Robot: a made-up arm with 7 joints.
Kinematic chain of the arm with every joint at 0, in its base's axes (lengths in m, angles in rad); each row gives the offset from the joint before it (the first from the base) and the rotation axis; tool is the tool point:
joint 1: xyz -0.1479 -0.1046 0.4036 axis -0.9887 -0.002 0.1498
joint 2: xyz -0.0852 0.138 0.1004 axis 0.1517 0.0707 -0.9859
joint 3: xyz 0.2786 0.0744 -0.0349 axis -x
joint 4: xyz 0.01 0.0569 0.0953 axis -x
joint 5: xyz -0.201 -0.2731 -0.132 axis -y
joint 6: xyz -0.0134 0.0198 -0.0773 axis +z
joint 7: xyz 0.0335 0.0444 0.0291 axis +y
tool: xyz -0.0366 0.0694 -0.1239
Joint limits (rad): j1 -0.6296..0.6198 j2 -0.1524..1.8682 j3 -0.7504..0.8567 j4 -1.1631..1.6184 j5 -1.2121..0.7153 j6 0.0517..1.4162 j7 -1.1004..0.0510
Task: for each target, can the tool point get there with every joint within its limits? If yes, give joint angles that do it. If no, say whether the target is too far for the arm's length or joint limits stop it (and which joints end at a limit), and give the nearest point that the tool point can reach.
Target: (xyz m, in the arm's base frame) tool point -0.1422 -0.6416 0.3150
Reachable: no: joint limits stop it (at a limit: joint 1, joint 4, joint 5, joint 6, joint 7) | nearest point -0.1743 -0.3920 0.4140 | short by 0.270 m
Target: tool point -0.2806 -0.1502 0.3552
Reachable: yes | joints -0.3005 0.4531 -0.4001 0.9412 0.2131 0.6597 -0.1164
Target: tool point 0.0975 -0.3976 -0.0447
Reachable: no: joint limits stop it (at a limit: joint 1, joint 2, joint 4, joint 5, joint 6, joint 7) | nearest point -0.0043 -0.2005 0.1193 | short by 0.276 m
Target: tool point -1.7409 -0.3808 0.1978
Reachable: no: too far | nearest point -0.6186 -0.0240 0.3998 | short by 1.195 m
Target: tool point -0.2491 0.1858 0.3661
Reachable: yes | joints -0.4882 0.0320 -0.2066 -0.2509 -0.1119 1.2854 -0.4750
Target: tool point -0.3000 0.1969 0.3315
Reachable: yes | joints -0.0317 0.0020 -0.2704 -0.4597 -0.6557 0.9786 -0.6151
